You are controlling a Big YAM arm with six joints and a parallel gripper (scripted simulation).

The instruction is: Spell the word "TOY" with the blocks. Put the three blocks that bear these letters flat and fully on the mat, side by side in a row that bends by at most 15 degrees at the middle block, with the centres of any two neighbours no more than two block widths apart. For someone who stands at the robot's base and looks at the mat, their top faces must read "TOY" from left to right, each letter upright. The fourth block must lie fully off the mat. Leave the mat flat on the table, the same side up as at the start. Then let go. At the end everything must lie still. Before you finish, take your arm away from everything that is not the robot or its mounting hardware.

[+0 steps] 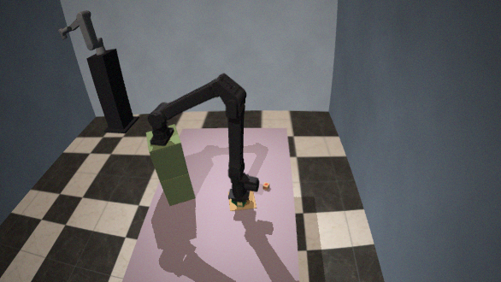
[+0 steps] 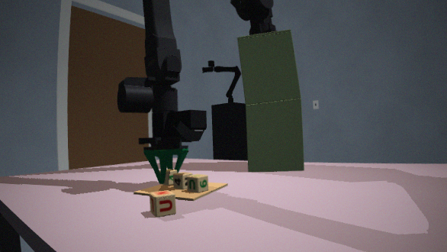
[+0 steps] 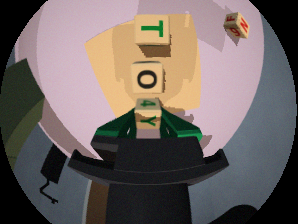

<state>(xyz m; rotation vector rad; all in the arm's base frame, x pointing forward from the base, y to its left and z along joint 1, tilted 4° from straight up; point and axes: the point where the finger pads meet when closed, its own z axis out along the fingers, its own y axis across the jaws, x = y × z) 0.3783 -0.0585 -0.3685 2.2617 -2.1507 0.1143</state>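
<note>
The letter block lies right at my hand. The rest, counted from my hand: tan mat: 5 cm to the left, 2 cm below; then black-lettered block: 5 cm to the left.
</note>
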